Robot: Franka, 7 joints.
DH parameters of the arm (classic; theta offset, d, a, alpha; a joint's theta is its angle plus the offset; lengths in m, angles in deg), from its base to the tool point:
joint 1: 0 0.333 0 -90
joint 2: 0 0 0 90
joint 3: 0 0.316 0.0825 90
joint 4: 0 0 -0.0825 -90
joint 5: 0 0.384 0 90
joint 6: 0 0 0.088 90
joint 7: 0 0.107 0 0
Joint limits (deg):
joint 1: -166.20..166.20
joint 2: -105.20..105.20
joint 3: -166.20..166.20
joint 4: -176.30..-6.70
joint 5: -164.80..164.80
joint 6: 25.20..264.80
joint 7: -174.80..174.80
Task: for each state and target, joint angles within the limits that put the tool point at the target. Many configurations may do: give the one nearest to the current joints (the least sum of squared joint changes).
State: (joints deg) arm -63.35 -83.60 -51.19 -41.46 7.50 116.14 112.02
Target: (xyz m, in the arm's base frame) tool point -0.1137 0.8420 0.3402
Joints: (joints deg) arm -93.22 -99.48 -49.04 -21.01 7.99 129.62 112.02
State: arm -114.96 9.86 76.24 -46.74 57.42 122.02 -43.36
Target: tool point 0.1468 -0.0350 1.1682
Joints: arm -111.52 -1.81 78.00 -14.45 59.24 127.90 -43.36
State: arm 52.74 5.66 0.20 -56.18 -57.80 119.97 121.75
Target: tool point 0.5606 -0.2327 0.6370
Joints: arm 16.08 5.66 -33.96 -90.25 -55.12 104.17 121.75
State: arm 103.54 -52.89 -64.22 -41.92 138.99 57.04 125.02
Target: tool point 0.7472 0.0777 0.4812
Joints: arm 151.98 -83.59 -90.80 -69.93 140.82 67.93 125.02
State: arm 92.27 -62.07 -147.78 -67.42 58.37 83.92 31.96
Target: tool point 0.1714 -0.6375 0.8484
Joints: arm 85.88 -35.39 -144.56 -31.24 66.19 114.90 31.96
